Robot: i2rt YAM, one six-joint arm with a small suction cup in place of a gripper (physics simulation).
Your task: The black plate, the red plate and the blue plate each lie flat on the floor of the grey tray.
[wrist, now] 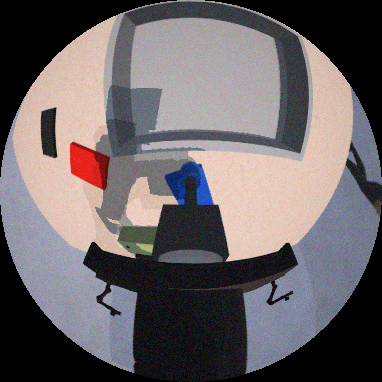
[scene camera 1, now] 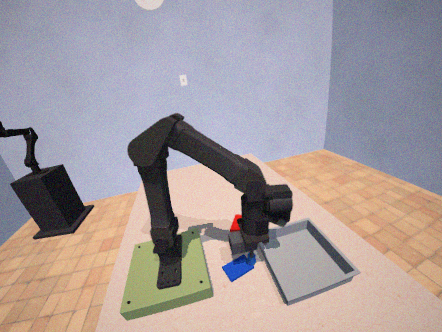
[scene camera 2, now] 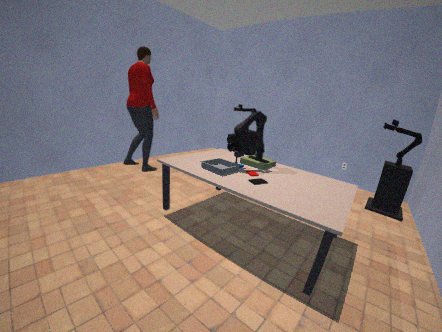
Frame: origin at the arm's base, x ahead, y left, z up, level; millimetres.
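Where they show: end effector, tool point: (wrist: pixel 190 171) (scene camera 1: pixel 251 260); arm's base, origin of the base link: (scene camera 1: pixel 171 259) (scene camera 2: pixel 258 159).
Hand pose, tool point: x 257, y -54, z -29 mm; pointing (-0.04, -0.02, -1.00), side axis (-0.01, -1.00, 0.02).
Observation:
Things, the pixels of their top centre, and the offset from my tool point.
- blue plate, middle of its top: (wrist: pixel 191 193) (scene camera 1: pixel 237 266) dx -47, dy -2, dz -9 mm
- grey tray, middle of its top: (wrist: pixel 228 49) (scene camera 1: pixel 301 250) (scene camera 2: pixel 220 163) dx +154, dy -35, dz +31 mm
- red plate, middle of its top: (wrist: pixel 85 166) (scene camera 1: pixel 240 222) (scene camera 2: pixel 252 172) dx +19, dy +192, dz -9 mm
- black plate, middle of its top: (wrist: pixel 45 133) (scene camera 2: pixel 258 180) dx +127, dy +324, dz -10 mm
The blue plate (scene camera 1: pixel 235 269) (wrist: pixel 204 191) lies flat on the table just left of the grey tray (scene camera 1: pixel 306 264) (scene camera 2: pixel 212 167) (wrist: pixel 296 88). My suction cup (scene camera 1: pixel 251 260) (scene camera 2: pixel 235 162) (wrist: pixel 190 172) hangs low over the blue plate's corner nearest the tray, with nothing held; I cannot tell whether it touches. The red plate (scene camera 1: pixel 235 223) (scene camera 2: pixel 252 173) (wrist: pixel 86 164) lies on the table behind the arm's wrist. The black plate (scene camera 2: pixel 258 181) (wrist: pixel 49 132) lies beyond the red one and is hidden in scene camera 1. The tray holds no plates.
The arm stands on a green base plate (scene camera 1: pixel 140 290) (scene camera 2: pixel 260 163) (wrist: pixel 136 236) left of the plates. A person in a red top (scene camera 2: pixel 140 99) walks beyond the table's far end. A black stand (scene camera 1: pixel 65 204) (scene camera 2: pixel 380 195) is on the floor.

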